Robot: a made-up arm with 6 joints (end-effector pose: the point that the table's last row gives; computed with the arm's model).
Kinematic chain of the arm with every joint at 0, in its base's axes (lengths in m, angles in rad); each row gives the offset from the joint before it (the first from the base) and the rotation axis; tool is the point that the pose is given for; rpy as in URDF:
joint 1: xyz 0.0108 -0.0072 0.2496 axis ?
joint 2: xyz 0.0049 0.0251 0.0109 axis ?
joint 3: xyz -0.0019 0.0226 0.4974 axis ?
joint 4: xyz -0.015 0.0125 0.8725 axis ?
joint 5: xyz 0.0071 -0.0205 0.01 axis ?
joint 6: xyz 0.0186 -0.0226 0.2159 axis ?
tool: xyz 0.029 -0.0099 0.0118 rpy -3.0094 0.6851 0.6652
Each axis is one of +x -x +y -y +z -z.
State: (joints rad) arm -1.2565 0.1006 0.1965 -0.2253 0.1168 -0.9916
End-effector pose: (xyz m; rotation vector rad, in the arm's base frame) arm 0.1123 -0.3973 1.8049 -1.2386 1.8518 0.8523
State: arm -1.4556 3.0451 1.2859 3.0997 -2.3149 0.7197
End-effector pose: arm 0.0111 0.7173 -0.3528 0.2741 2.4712 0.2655
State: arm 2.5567 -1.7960 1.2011 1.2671 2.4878 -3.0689
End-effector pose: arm 0.5881 -0.6257 0.7707 -2.1741 -0.3457 -1.9742
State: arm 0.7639 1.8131 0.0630 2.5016 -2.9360 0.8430
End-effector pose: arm 0.7865 0.7811 -0.1237 -1.8741 -0.3259 -0.2245
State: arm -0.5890 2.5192 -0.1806 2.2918 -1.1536 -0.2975
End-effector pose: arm 0.7556 -0.5497 -0.9565 -0.6379 -0.2539 -0.1637
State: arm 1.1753 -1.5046 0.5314 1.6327 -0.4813 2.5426
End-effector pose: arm -0.4881 -1.2972 0.9096 -1.8339 -0.3169 0.9320
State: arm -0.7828 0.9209 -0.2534 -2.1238 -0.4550 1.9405
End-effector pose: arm 0.8765 -0.6814 1.4134 -1.8960 0.2195 2.0481
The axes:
joint 1: +z
joint 2: +y
joint 3: +y
joint 4: +z
joint 5: +y
joint 6: +z

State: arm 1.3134 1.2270 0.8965 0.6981 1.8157 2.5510
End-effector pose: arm 0.1013 1.0925 -0.1505 0.4974 0.5238 0.8627
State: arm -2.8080 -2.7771 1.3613 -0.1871 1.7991 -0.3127
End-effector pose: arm 0.8676 0.3330 0.1035 -0.7512 1.9330 -0.0751
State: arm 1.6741 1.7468 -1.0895 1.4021 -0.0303 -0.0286
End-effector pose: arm -0.2115 1.1868 1.0271 -0.9084 2.3448 -0.7148
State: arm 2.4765 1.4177 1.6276 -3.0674 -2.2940 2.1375
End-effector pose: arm -0.3677 0.1801 -0.4136 -1.2603 -2.4191 0.3622
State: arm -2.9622 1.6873 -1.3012 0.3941 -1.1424 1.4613
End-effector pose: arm -0.6920 -0.1085 1.2048 2.2109 -1.0413 -1.3848
